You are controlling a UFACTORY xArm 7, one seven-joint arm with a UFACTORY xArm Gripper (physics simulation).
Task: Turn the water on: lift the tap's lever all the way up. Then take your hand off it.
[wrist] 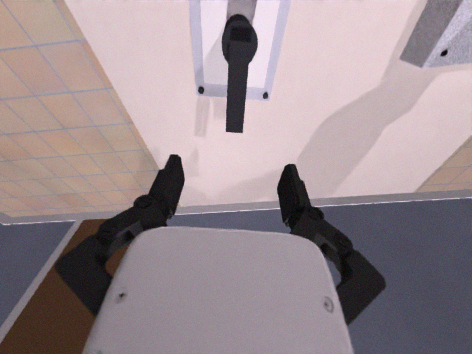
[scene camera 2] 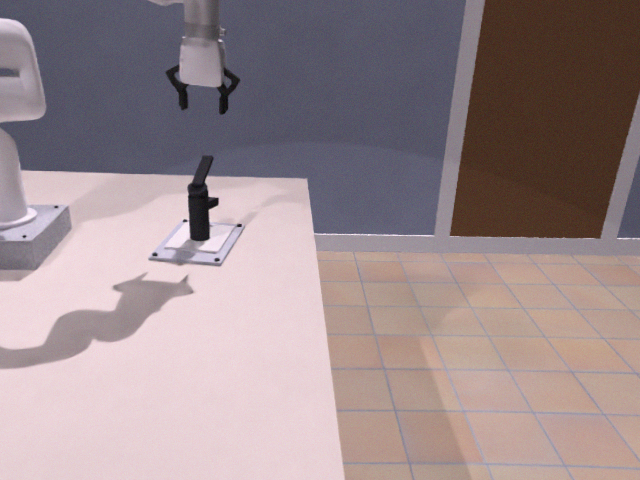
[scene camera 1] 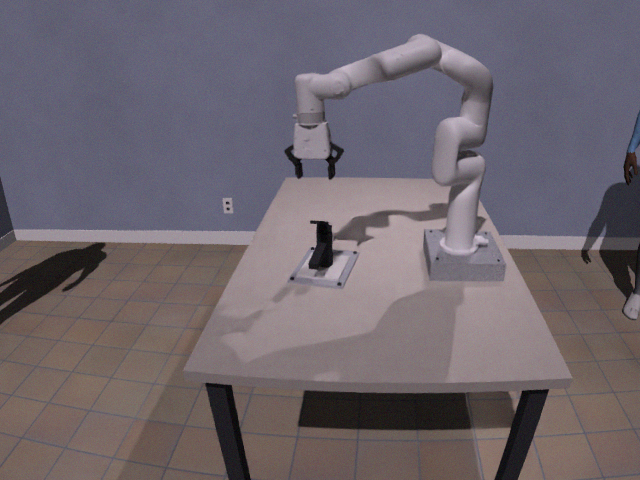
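Where they show: gripper, fingertip midpoint: (wrist: 232,171) (scene camera 2: 203,111) (scene camera 1: 315,177); arm's base, link origin: (scene camera 2: 5,219) (scene camera 1: 458,246).
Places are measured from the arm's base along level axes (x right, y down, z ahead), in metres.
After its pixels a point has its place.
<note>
The black tap (scene camera 1: 327,250) {x -0.042, y -0.006, z 0.415 m} (scene camera 2: 199,219) {x 0.003, y -0.006, z 0.429 m} stands upright on a pale plate with a grey frame. Its lever (scene camera 2: 203,171) {x -0.055, y -0.108, z 0.437 m} (wrist: 236,102) {x -0.075, y -0.116, z 0.436 m} slants steeply up from the tap's head in scene camera 2, and its end points toward my hand in the wrist view. In scene camera 1 the lever is foreshortened at the tap's top, so its angle is hard to read there. My gripper (scene camera 1: 314,176) {x -0.077, y -0.248, z 0.441 m} (scene camera 2: 203,109) {x -0.077, y -0.248, z 0.441 m} (wrist: 232,171) {x -0.077, y -0.248, z 0.441 m} is wide open and empty, well above the tap. In the wrist view the lever's end lies short of the fingertips. Nothing touches the lever.
The mounting plate (scene camera 1: 315,282) {x -0.130, y 0.057, z 0.447 m} (scene camera 2: 185,259) {x 0.095, y 0.057, z 0.404 m} (wrist: 279,47) {x -0.054, y 0.057, z 0.349 m} has dark bolts at its corners and lies on the table (scene camera 1: 392,330) {x -0.365, y 0.065, z 0.231 m} (scene camera 2: 206,382) {x 0.546, y 0.065, z 0.491 m}. The arm's grey base (scene camera 1: 465,270) {x -0.108, y 0.028, z -0.004 m} (scene camera 2: 15,254) {x 0.130, y 0.028, z 0.062 m} (wrist: 435,35) {x -0.060, y 0.012, z 0.103 m} stands to one side of the tap. A table edge runs near the tap's other side.
</note>
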